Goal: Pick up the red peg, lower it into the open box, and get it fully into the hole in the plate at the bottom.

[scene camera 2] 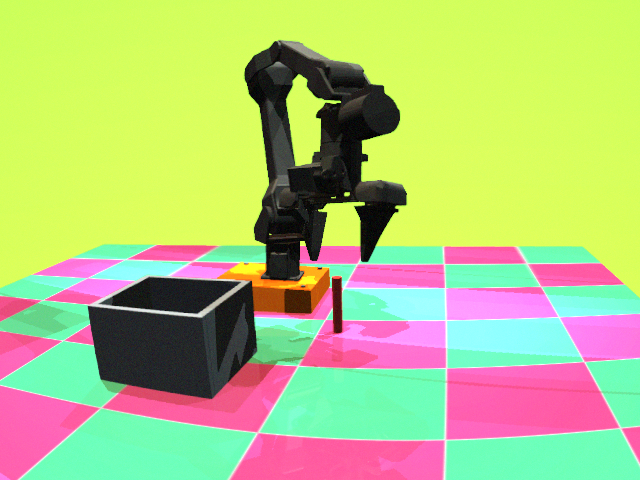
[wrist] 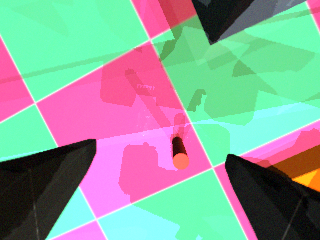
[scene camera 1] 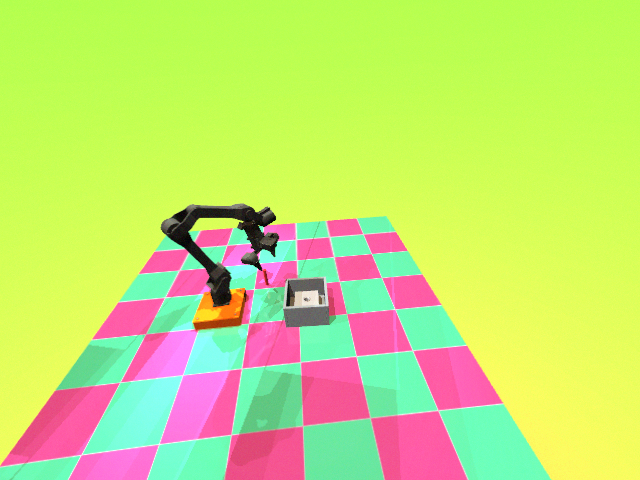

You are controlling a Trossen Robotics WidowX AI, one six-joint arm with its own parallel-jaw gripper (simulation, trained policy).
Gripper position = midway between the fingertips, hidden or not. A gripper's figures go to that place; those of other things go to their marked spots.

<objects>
The gripper (scene camera 2: 338,261) is 0.82 m from the lens. A grey box (scene camera 2: 185,335) is 0.65 m from the lens.
</objects>
